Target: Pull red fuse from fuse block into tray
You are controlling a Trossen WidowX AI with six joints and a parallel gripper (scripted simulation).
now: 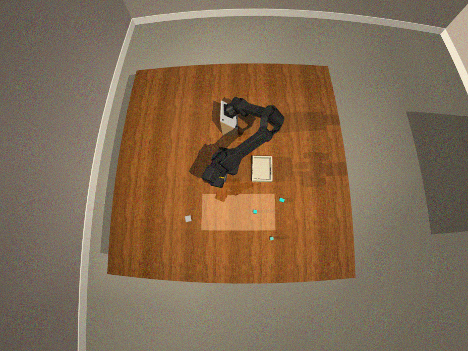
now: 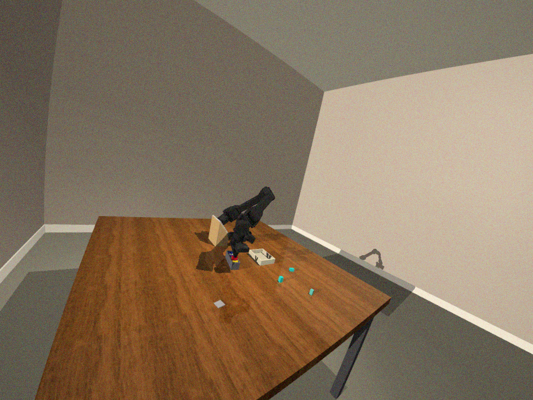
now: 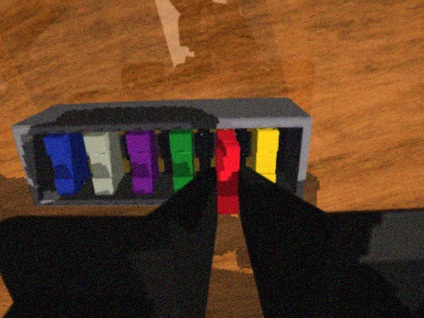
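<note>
My gripper tip is 3 cm above the yellow fuse and 2 cm short of it. The rest, counted from my gripper tip: red fuse 1 cm below; then green fuse 3 cm below, 2 cm behind, 1 cm to the left; then cream tray 20 cm to the left, 5 cm below, 2 cm behind.
</note>
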